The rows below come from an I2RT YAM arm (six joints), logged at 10 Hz.
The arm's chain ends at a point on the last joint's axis. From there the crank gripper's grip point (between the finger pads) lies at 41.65 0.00 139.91 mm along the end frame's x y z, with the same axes.
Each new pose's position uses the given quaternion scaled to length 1; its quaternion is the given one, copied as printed.
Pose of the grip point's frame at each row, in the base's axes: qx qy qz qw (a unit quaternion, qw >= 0); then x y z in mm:
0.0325, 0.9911, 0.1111, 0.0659, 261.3, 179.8, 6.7
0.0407, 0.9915, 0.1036, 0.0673, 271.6, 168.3, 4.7
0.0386, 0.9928, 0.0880, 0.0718, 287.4, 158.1, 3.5
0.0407, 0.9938, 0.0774, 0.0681, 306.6, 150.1, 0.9
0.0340, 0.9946, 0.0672, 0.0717, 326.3, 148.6, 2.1
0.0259, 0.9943, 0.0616, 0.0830, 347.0, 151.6, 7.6
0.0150, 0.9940, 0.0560, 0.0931, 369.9, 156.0, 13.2
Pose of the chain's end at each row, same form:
0.0325, 0.9911, 0.1111, 0.0659, 283.2, 146.3, 147.1
0.0407, 0.9915, 0.1036, 0.0673, 292.9, 136.4, 145.5
0.0386, 0.9928, 0.0880, 0.0718, 307.6, 130.7, 145.5
0.0407, 0.9938, 0.0774, 0.0681, 327.9, 125.5, 143.2
0.0340, 0.9946, 0.0672, 0.0717, 346.8, 127.4, 145.1
0.0259, 0.9943, 0.0616, 0.0830, 364.5, 132.5, 151.3
0.0150, 0.9940, 0.0560, 0.0931, 384.7, 139.1, 157.4

